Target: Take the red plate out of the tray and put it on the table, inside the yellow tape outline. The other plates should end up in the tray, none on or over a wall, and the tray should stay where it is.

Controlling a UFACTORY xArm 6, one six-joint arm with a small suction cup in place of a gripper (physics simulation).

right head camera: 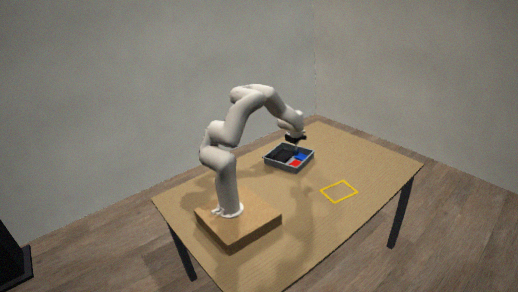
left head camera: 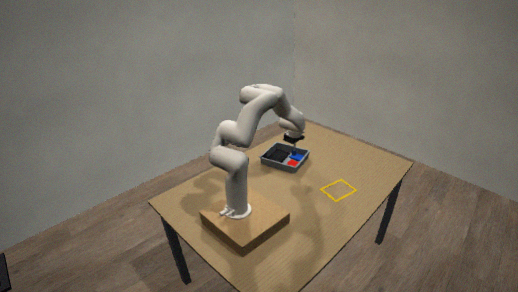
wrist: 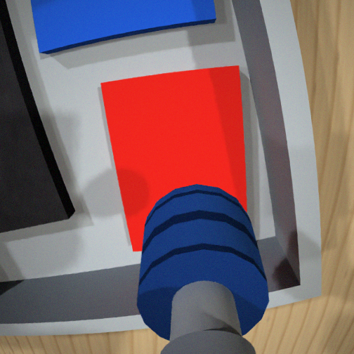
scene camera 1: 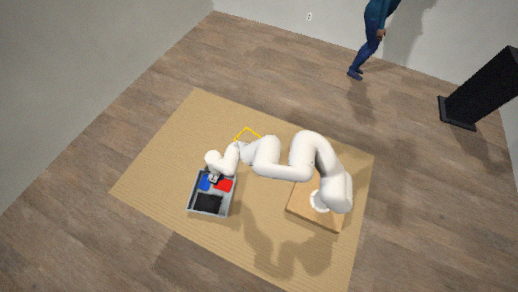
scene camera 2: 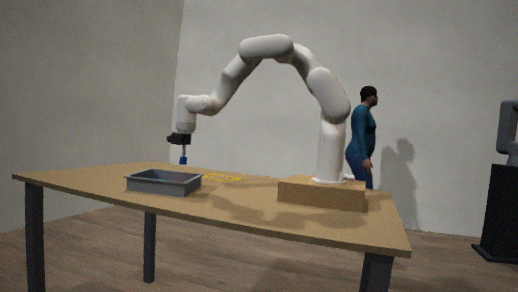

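Pixels of known places: hand, tool point: [right head camera: 296,154] [left head camera: 293,154] [scene camera 1: 221,178] [scene camera 2: 183,164]; arm's base, link origin: [right head camera: 230,209] [left head camera: 237,210] [scene camera 2: 328,182].
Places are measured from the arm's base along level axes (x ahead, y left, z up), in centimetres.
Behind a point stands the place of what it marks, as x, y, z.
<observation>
The red plate [left head camera: 293,163] @(56.0, 9.9, -5.9) [right head camera: 295,163] @(55.8, 10.7, -5.9) [scene camera 1: 223,185] @(53.6, 10.4, -5.9) [wrist: 175,130] lies flat in the grey tray [left head camera: 277,165] @(46.7, 14.8, -4.7) [right head camera: 280,165] @(46.8, 14.3, -4.5) [scene camera 2: 157,188] @(53.8, 28.0, -5.2) [wrist: 306,160], near a corner. The blue plate [left head camera: 298,157] @(63.6, 11.6, -5.9) [right head camera: 300,156] @(63.7, 13.7, -5.9) [scene camera 1: 204,183] @(64.3, 13.6, -5.9) [wrist: 125,20] and the larger black plate [left head camera: 276,154] @(57.5, 24.4, -5.8) [right head camera: 281,155] @(56.8, 23.5, -5.8) [scene camera 1: 208,203] @(56.7, 22.9, -5.8) [wrist: 25,150] lie beside it, apart from it. My blue suction cup [left head camera: 294,153] [scene camera 2: 183,160] [wrist: 200,230] is open, with no plate on it. It hangs above the tray and covers a corner of the red plate in the wrist view. The yellow outline [left head camera: 328,195] @(44.3, -22.4, -7.1) [right head camera: 327,196] @(44.7, -22.2, -7.1) [scene camera 1: 246,128] @(57.5, -31.8, -7.4) is on the table, with no plate inside its visible part.
The arm stands on a wooden block [left head camera: 245,235] @(-8.9, -13.7, -0.2) [right head camera: 235,234] @(-8.1, -14.4, -0.2) [scene camera 2: 320,193] @(1.6, 11.7, -2.4) on the table [left head camera: 370,167] @(84.8, -29.3, -7.2) [scene camera 2: 90,175] @(93.8, 17.4, -7.2). The tray walls [wrist: 290,210] rise around the plates. A person [scene camera 1: 372,30] [scene camera 2: 363,130] and a black stand [scene camera 1: 482,87] [scene camera 2: 500,210] are beyond the table.
</observation>
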